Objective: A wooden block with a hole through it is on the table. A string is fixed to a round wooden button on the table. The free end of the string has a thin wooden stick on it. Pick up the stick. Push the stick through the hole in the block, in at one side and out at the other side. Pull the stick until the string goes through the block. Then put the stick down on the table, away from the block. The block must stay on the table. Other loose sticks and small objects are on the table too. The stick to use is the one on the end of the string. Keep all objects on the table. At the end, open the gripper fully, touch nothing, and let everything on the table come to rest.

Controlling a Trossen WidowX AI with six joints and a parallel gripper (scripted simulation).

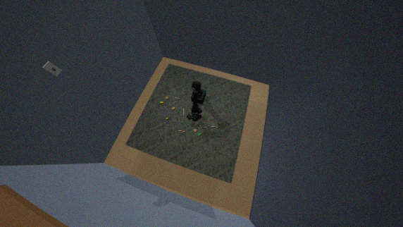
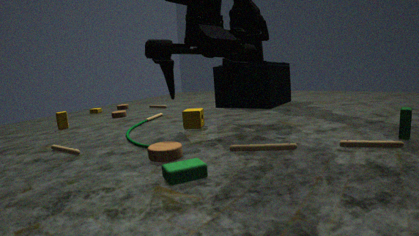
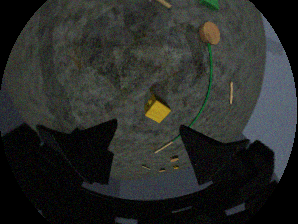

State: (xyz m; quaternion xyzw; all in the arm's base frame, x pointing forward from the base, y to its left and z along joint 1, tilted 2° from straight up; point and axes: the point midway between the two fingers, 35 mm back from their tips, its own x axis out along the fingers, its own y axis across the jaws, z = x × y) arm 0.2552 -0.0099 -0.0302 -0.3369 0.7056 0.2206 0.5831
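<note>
The yellow block is 2 cm ahead of my gripper tip and 3 cm below it. From my gripper tip the other things lie so: green block: 21 cm ahead, 11 cm to the left, 4 cm below; thin wooden stick: 3 cm behind, 14 cm to the right, 4 cm below; round wooden button: 17 cm ahead, 5 cm to the left, 4 cm below.
</note>
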